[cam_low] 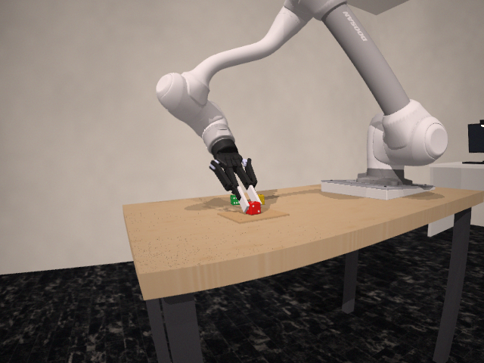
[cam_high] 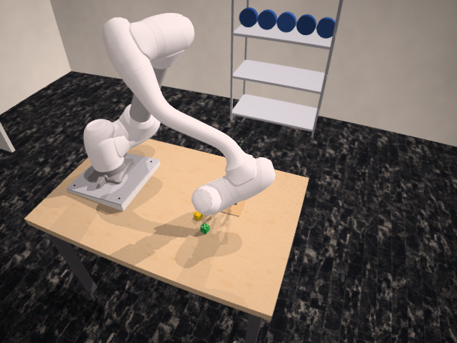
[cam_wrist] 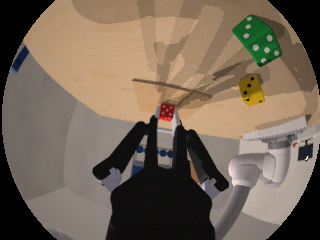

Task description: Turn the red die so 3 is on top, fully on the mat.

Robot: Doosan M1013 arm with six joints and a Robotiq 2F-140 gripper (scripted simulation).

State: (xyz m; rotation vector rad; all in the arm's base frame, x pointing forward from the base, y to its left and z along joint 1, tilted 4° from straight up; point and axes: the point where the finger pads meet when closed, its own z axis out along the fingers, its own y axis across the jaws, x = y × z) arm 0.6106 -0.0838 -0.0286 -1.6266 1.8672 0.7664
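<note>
Right now the red die is 2 cm to the left of my hand and 2 cm below it. Also, from my hand: mat 4 cm below, 2 cm to the left; green die 16 cm to the right, 7 cm behind, 3 cm below; yellow die 11 cm behind, 10 cm to the right, 3 cm below.
</note>
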